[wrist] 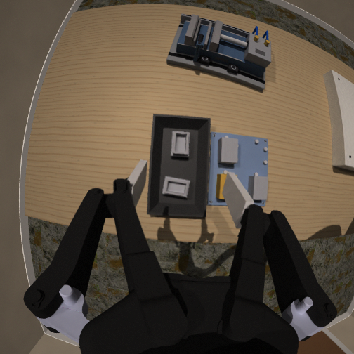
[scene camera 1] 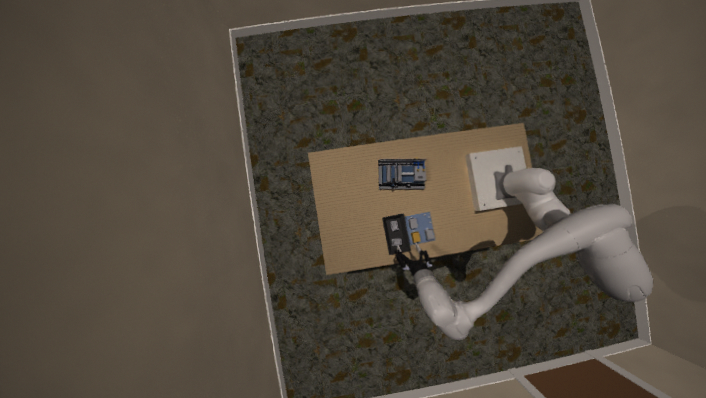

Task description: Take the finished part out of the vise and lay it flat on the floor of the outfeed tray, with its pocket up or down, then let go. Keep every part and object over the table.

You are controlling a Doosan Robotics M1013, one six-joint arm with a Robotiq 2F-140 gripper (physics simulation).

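Places are measured from the arm's base along level axes (x back, y right, z up), in centimetres.
Where they show: gripper, between the fingertips: (scene camera 1: 406,245); arm's base, origin of its link: (scene camera 1: 507,185).
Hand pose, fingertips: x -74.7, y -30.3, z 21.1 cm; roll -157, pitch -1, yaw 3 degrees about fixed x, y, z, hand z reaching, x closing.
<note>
Each offset is from my fingertips to the top centre of the thing. "spot": to the spot under its first point. Level surfaces: height alone.
The black outfeed tray @[spot: dx -5.9, dy +7.4, dz -23.9 cm] (scene camera 1: 386,227) (wrist: 154,150) stands near the table's front edge. Two light grey pocketed parts lie in it, apart from each other: the rear part @[dx -0.6, dy +8.1, dz -22.1 cm] (scene camera 1: 394,225) (wrist: 180,144) and the front part @[dx +0.3, dy -2.3, dz -22.1 cm] (scene camera 1: 396,242) (wrist: 176,187). Both look flat with pockets up. The blue and grey vise @[dx +6.3, dy +41.0, dz -16.9 cm] (scene camera 1: 402,174) (wrist: 232,50) stands behind the tray; no part shows between its jaws. My gripper (scene camera 1: 408,247) (wrist: 186,177) is open and empty, above the front of the tray. In the wrist view its right finger overlaps the blue plate.
A blue plate @[dx +16.5, dy +5.2, dz -26.0 cm] (scene camera 1: 423,219) (wrist: 245,165) stands right of the tray, with two grey blocks (wrist: 228,151) (wrist: 259,188), an orange block @[dx +12.7, dy +0.2, dz -22.4 cm] (scene camera 1: 415,237) (wrist: 221,186) and small pins. A white box (scene camera 1: 487,190) (wrist: 344,120) is farther right on the wooden table @[dz -26.8 cm] (scene camera 1: 345,210) (wrist: 90,125).
</note>
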